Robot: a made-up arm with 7 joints.
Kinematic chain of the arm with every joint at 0, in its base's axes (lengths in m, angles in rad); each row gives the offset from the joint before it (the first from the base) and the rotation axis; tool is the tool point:
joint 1: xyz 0 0 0.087 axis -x
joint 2: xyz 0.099 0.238 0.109 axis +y
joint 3: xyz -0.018 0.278 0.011 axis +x
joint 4: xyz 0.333 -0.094 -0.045 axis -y
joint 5: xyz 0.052 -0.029 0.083 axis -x
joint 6: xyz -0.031 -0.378 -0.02 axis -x
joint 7: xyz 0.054 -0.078 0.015 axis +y
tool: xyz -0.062 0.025 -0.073
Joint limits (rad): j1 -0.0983..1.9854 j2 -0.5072..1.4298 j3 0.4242..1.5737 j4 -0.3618..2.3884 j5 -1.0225..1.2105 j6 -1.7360..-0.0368 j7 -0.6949..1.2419
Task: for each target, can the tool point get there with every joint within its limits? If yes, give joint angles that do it. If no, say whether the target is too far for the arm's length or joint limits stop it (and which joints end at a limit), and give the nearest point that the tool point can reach.
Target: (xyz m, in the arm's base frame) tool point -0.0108 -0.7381 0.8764
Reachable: no: joint limits stop it (at a limit: joint 1, joint 4, joint 6, joint 7) | nearest point 0.0440 -0.4163 0.2425 | short by 0.713 m
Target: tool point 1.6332 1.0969 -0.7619
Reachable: no: too far | nearest point 0.7411 0.6166 -0.3902 | short by 1.079 m
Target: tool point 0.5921 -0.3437 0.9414
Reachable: no: joint limits stop it (at a limit: joint 1, joint 2, joint 3, joint 4, joint 5, joint 6, joint 7) | nearest point 0.4883 -0.0158 0.6136 | short by 0.475 m
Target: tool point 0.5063 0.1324 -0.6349
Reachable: yes | joints 0.7809 0.3096 1.4382 1.2785 -0.7776 -1.0601 0.8312
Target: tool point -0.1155 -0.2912 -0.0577
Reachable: yes | joints 1.4265 1.1750 0.8745 -0.0585 0.1913 -0.3642 0.6964
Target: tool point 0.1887 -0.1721 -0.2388
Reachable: yes | joints 0.8840 0.4909 0.7320 0.1430 0.0403 -1.5339 0.8733
